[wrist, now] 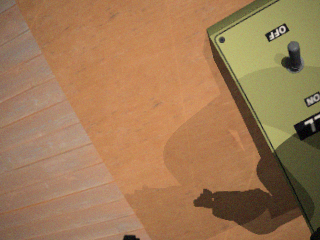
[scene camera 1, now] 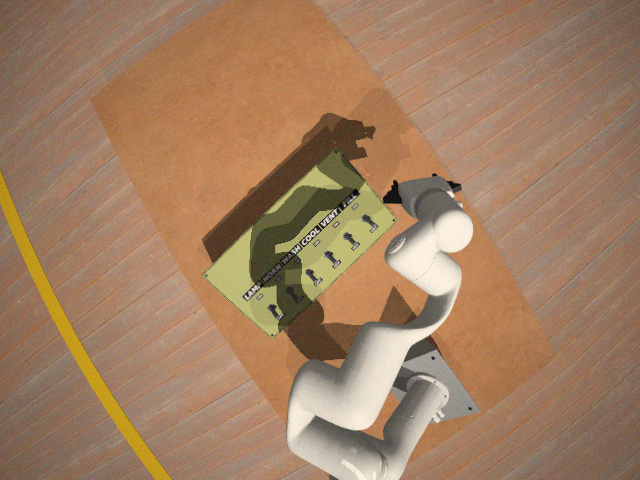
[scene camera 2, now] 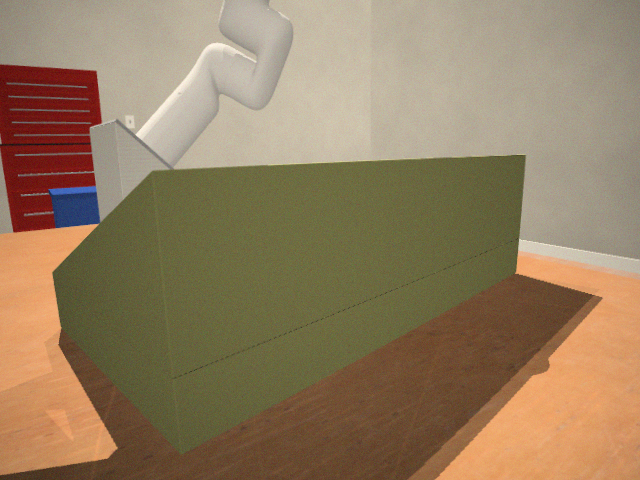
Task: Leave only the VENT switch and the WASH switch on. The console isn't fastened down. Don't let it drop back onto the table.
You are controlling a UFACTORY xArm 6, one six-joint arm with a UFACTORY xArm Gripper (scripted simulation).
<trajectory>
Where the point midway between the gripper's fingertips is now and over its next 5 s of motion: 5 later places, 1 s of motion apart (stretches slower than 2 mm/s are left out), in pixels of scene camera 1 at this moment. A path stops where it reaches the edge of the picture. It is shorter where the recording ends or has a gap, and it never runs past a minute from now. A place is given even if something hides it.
The gripper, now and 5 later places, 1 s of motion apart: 414, 182; 416, 183; 328, 236; 280, 331; 230, 304; 228, 294
</trajectory>
